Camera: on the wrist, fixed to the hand. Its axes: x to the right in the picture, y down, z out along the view.
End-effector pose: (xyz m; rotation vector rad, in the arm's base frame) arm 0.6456 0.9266 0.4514 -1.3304 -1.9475 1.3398
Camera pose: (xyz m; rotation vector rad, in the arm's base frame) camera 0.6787 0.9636 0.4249 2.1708 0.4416 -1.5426
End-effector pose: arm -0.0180 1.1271 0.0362 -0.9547 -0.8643 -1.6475
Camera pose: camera 0.0126 1.0810 0.0463 -1.1947 -0.0958 -0.1891
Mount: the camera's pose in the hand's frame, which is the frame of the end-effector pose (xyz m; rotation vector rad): 0.0219 0.0416 -0.0309 0.0931 -0.1694 1.5496
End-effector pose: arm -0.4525 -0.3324 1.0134 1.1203 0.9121 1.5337
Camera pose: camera -0.4955 -0.3211 1.0479 -1.9730 0.1994 -2.2230
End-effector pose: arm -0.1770 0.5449 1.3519 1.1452 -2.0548 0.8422
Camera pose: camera -0.2162 0.5757 1.3779 0.5945 2.6033 -1.3408
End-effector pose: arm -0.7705 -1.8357 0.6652 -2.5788 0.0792 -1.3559
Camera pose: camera -0.7809 -1.8849 0.6904 -1.5784 1.5015 -0.4547
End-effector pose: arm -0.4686 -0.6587 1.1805 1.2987 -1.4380 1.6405
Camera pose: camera -0.5221 -0.6426 1.1870 -0.0771 1.9344 -1.6903
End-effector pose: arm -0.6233 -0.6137 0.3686 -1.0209 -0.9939 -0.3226
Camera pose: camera -0.5680 -0.6131 0.3584 -1.4464 -0.1378 1.0826
